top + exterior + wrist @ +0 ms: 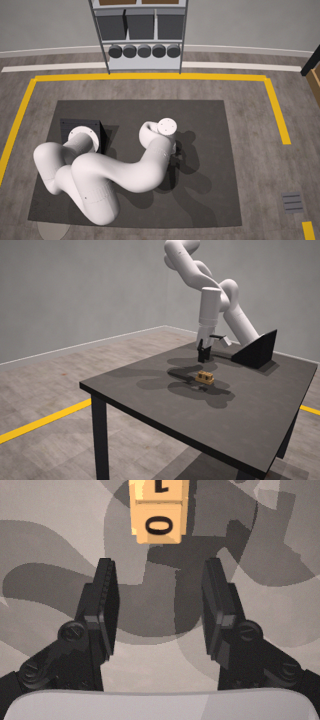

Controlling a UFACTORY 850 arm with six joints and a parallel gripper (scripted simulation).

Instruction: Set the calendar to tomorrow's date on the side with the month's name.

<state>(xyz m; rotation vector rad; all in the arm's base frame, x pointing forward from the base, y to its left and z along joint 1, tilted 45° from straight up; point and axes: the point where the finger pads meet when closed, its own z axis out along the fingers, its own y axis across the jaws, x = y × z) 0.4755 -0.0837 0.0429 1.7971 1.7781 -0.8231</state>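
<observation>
Now: hand 9 cm above the calendar cube. Also, from my hand: wooden tray 2 cm to the left, 11 cm below.
</observation>
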